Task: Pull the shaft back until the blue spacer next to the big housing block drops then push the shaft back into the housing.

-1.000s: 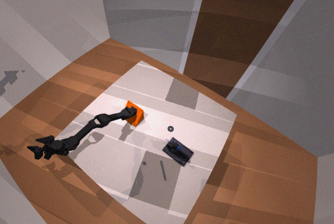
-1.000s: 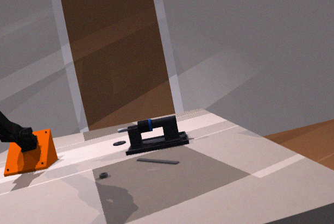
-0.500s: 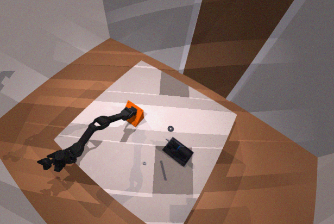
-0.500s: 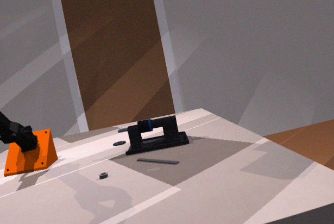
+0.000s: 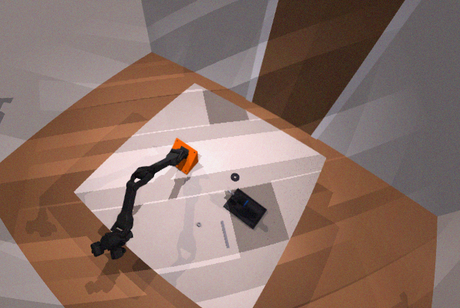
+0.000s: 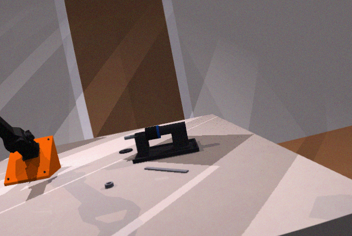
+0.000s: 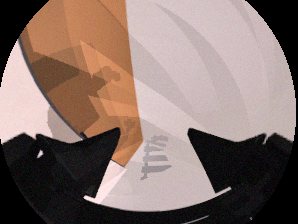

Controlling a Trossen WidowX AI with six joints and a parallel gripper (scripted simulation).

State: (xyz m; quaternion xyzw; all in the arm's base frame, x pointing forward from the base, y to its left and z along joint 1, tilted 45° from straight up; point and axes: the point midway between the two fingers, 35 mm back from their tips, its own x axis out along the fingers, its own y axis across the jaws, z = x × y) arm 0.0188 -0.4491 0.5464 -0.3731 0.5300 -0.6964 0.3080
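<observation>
My gripper tip is 450 mm short of the grey shaft, 660 mm to the right of it and 70 mm above it. From my gripper tip the other things lie so: flat bar 490 mm ahead, 450 mm to the left, 140 mm below; then blue spacer 500 mm ahead, 660 mm to the left, 70 mm below.
</observation>
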